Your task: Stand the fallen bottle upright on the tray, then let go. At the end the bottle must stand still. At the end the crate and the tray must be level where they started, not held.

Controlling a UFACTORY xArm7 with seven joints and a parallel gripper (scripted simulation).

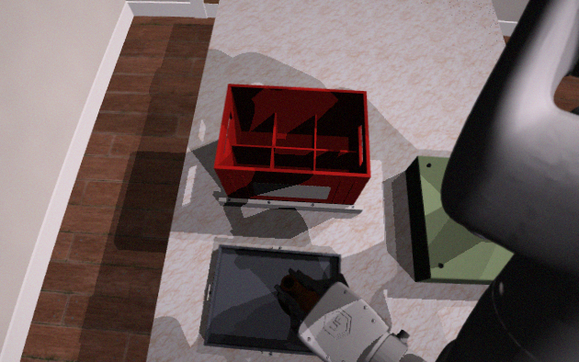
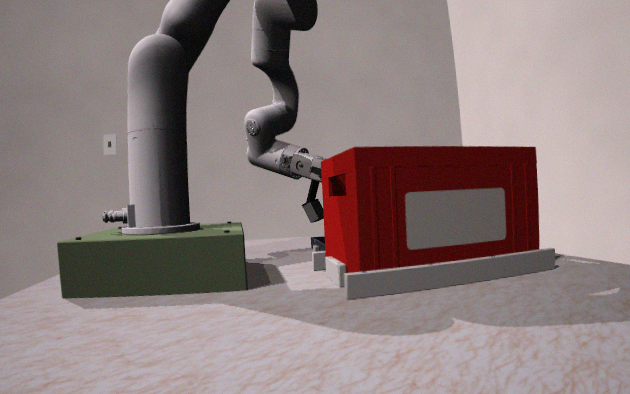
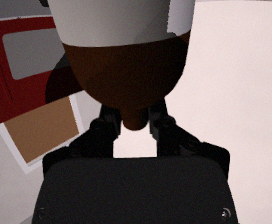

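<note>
The brown bottle lies 5 cm below my hand, 1 cm to the left of it and 1 cm behind it. Also, from my hand: red crate: 28 cm to the right, 6 cm below, 4 cm behind; then dark grey tray: 13 cm below, 3 cm ahead, 1 cm to the left.
</note>
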